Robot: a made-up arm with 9 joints. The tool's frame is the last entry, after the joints.
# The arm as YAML. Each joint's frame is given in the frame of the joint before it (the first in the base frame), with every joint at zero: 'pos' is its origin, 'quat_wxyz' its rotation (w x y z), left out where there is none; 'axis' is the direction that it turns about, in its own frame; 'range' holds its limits. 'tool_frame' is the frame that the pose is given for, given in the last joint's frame.
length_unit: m
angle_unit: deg
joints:
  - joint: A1
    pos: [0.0, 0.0, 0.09]
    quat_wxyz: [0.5, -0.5, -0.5, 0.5]
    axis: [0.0, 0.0, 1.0]
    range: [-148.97, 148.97]
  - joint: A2
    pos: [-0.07, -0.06, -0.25]
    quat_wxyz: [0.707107, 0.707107, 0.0, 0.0]
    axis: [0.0, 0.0, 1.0]
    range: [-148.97, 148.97]
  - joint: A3
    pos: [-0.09, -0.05, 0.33]
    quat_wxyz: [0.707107, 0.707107, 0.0, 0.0]
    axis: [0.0, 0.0, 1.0]
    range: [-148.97, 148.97]
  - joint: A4
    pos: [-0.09, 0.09, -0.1]
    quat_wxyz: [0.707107, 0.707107, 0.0, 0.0]
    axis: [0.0, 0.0, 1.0]
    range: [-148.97, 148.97]
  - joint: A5
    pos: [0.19, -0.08, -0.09]
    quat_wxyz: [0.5, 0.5, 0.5, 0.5]
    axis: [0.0, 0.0, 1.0]
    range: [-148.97, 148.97]
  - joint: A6
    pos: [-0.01, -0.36, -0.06]
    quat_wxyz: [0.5, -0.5, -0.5, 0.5]
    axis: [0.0, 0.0, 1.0]
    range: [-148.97, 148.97]
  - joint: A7
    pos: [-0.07, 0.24, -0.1]
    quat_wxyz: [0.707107, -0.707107, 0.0, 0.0]
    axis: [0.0, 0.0, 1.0]
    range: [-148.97, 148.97]
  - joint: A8
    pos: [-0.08, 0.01, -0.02]
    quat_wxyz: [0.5, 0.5, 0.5, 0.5]
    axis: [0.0, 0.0, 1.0]
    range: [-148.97, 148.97]
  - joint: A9
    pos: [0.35, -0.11, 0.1]
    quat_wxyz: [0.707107, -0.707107, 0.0, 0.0]
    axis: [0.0, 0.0, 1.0]
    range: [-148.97, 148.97]
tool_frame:
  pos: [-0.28, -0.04, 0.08]
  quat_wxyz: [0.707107, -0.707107, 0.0, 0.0]
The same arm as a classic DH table. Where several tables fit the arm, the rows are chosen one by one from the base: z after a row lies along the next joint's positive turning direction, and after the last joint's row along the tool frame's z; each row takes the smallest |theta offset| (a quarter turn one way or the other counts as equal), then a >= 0, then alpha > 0; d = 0 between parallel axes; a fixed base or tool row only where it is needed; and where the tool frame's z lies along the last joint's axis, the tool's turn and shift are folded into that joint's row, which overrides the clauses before.
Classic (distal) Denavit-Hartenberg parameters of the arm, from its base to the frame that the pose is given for. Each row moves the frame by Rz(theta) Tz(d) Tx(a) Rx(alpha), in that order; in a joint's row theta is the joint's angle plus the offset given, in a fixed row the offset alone. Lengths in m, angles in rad.
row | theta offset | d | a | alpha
base (fixed) | -1.5708 | 0.09 | 0 | 1.5708
A1 | 0 | -0.25 | 0.07 | -1.5708
A2 | 0 | 0.39 | 0.09 | -1.5708
A3 | 0 | -0.05 | 0.09 | -1.5708
A4 | 1.5708 | -0.18 | 0.08 | -1.5708
A5 | 1.5708 | 0.13 | 0.36 | 1.5708
A6 | 0 | -0.09 | 0.07 | 1.5708
A7 | -1.5708 | 0.22 | 0.01 | 1.5708
A8 | 0 | 0.02 | 0.35 | -1.5708
A9 | 0 | -0.03 | -0.28 | -1.5708
tool (fixed) | 0 | -0.04 | 0 | 0
Joint limits (rad, base to tool): -2.6..2.6 -2.6..2.6 -2.6..2.6 -2.6..2.6 -2.6..2.6 -2.6..2.6 -2.6..2.6 -2.6..2.6 -2.6..2.6

